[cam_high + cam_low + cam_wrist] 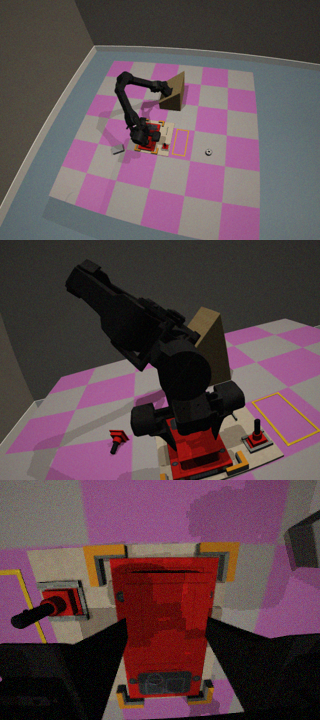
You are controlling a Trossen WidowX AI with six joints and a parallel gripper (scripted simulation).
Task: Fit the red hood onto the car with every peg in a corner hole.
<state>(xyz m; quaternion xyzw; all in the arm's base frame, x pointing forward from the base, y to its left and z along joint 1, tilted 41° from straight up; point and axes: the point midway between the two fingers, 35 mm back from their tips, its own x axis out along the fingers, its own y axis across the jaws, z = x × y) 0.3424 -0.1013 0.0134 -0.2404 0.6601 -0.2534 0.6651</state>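
Right now my gripper tip is right at the red hood.
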